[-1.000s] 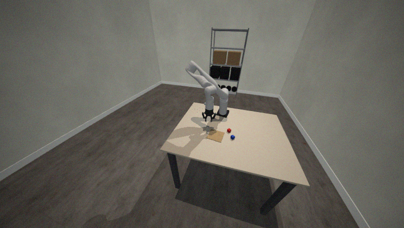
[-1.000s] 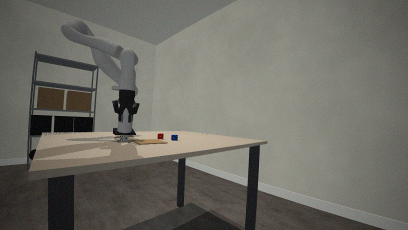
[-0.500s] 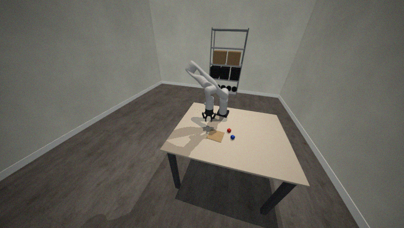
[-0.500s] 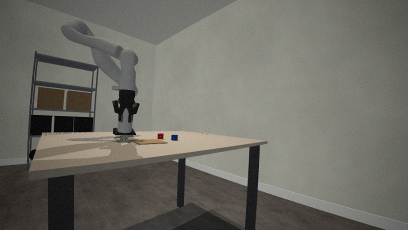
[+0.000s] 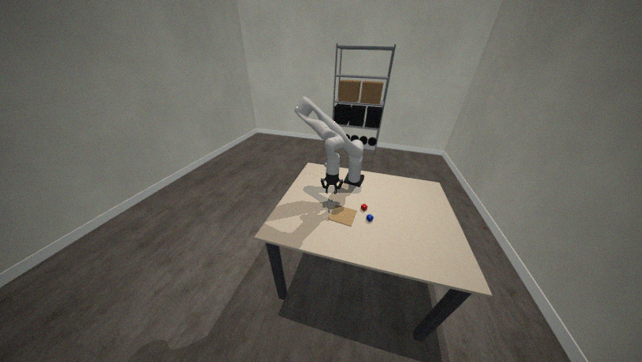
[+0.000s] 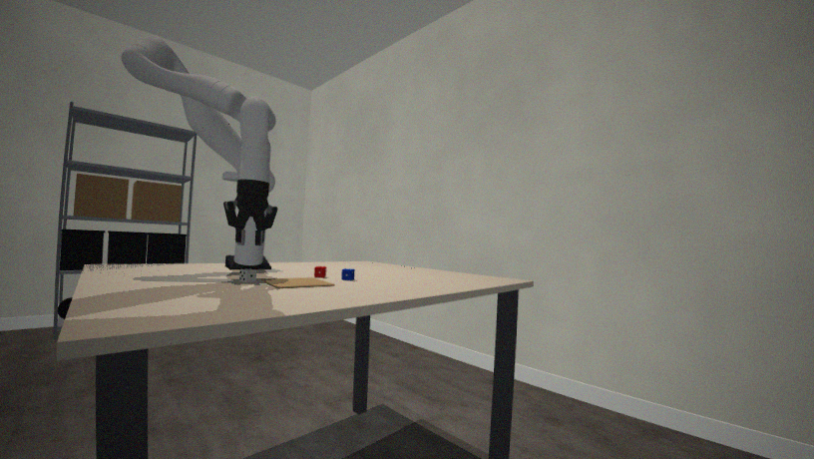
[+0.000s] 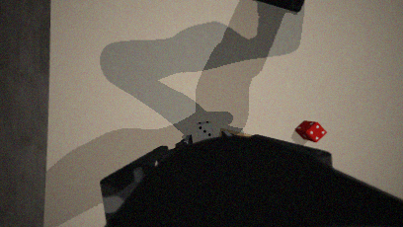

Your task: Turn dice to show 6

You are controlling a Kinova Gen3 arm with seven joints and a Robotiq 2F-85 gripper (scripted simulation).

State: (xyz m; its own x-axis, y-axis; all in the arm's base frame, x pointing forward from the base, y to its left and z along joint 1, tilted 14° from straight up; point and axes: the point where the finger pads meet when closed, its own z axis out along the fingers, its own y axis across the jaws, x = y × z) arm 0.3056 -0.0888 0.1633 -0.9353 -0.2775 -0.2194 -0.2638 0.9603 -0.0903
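My gripper is now 90 mm above the white die. From my hand the other things lie so: tan mat 100 mm to the left, 100 mm below, 70 mm ahead; blue die 260 mm to the left, 90 mm below, 50 mm ahead; red die 210 mm to the left, 90 mm below, 30 mm behind.
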